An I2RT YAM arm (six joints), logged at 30 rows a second.
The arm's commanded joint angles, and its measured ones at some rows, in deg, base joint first. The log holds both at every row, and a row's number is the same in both.
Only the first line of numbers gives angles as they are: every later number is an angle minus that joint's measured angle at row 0.
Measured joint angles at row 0:
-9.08 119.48 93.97 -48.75 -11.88 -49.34
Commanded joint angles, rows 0 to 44:
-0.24 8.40 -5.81 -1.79 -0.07 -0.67
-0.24 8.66 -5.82 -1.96 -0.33 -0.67
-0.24 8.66 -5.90 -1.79 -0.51 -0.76
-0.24 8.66 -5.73 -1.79 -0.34 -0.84
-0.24 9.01 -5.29 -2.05 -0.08 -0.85
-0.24 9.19 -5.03 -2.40 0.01 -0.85
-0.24 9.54 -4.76 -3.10 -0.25 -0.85
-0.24 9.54 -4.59 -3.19 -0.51 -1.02
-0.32 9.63 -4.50 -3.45 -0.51 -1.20
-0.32 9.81 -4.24 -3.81 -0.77 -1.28
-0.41 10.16 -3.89 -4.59 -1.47 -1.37
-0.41 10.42 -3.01 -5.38 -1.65 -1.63
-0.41 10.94 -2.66 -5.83 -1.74 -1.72
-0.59 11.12 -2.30 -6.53 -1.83 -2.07
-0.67 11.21 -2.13 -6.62 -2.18 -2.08
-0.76 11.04 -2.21 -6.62 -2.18 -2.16
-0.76 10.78 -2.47 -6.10 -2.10 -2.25
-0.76 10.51 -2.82 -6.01 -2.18 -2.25
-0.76 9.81 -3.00 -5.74 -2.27 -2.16
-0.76 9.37 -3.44 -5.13 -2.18 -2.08
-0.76 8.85 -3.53 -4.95 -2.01 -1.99
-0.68 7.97 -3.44 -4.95 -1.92 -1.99
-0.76 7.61 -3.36 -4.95 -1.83 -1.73
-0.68 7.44 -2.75 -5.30 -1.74 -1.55
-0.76 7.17 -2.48 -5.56 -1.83 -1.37
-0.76 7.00 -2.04 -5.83 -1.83 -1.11
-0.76 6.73 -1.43 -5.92 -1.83 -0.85
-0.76 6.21 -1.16 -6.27 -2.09 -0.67
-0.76 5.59 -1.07 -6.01 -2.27 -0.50
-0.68 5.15 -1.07 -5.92 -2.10 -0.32
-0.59 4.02 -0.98 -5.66 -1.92 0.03
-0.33 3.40 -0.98 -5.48 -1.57 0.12
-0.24 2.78 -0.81 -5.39 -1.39 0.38
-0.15 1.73 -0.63 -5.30 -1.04 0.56
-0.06 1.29 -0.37 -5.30 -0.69 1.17
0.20 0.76 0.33 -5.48 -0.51 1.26
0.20 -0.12 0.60 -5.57 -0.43 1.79
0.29 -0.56 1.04 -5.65 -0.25 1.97
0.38 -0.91 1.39 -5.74 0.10 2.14
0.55 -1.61 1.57 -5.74 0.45 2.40
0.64 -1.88 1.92 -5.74 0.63 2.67
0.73 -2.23 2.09 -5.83 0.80 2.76
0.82 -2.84 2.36 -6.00 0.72 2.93
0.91 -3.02 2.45 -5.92 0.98 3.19
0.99 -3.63 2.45 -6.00 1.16 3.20
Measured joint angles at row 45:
0.46 -0.55 1.88 -2.25 0.20 1.09
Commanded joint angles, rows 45 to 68:
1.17 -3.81 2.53 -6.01 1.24 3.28
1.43 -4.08 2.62 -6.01 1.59 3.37
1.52 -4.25 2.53 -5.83 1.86 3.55
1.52 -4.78 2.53 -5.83 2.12 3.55
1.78 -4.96 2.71 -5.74 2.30 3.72
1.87 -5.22 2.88 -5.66 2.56 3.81
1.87 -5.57 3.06 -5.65 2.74 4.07
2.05 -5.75 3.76 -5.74 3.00 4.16
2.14 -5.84 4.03 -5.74 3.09 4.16
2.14 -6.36 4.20 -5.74 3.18 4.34
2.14 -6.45 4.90 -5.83 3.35 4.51
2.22 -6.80 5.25 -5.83 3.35 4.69
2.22 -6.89 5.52 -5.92 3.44 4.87
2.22 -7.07 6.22 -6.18 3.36 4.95
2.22 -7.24 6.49 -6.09 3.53 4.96
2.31 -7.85 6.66 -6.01 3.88 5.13
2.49 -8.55 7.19 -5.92 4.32 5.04
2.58 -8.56 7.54 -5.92 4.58 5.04
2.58 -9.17 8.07 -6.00 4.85 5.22
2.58 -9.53 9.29 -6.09 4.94 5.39
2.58 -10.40 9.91 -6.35 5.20 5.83
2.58 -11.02 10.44 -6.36 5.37 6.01
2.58 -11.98 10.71 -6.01 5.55 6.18
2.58 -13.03 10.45 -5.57 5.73 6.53
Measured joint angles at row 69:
2.36 -7.06 7.41 -5.95 4.48 4.74
